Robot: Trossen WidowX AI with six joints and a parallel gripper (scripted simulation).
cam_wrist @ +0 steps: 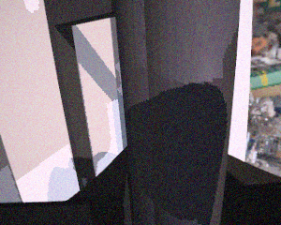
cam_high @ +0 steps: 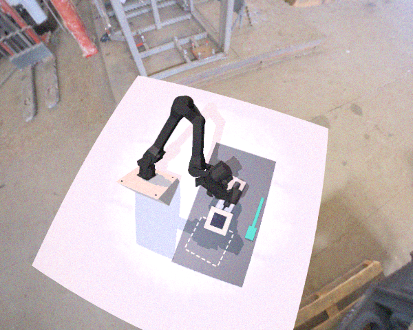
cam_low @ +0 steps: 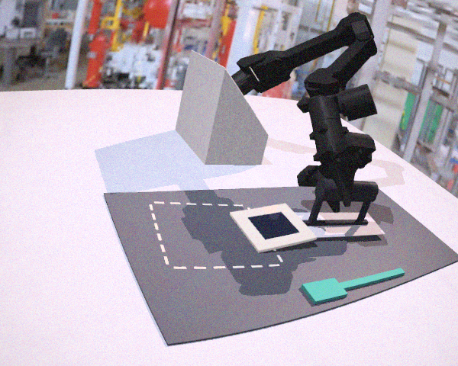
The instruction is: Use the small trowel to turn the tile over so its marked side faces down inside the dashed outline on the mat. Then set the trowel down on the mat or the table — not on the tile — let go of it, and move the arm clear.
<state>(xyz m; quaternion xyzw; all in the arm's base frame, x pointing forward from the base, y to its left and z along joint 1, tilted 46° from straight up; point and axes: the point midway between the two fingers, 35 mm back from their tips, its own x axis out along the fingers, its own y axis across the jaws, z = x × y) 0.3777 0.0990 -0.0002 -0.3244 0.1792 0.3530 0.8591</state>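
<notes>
Now: gripper tip 10 mm past the grey mat, 30 mm to the left of it and 80 mm above it. From my gripper tip the other things lie so: teal trowel: 130 mm ahead, 40 mm to the right, 50 mm below; tile: 30 mm behind, 110 mm to the right, 50 mm below.
</notes>
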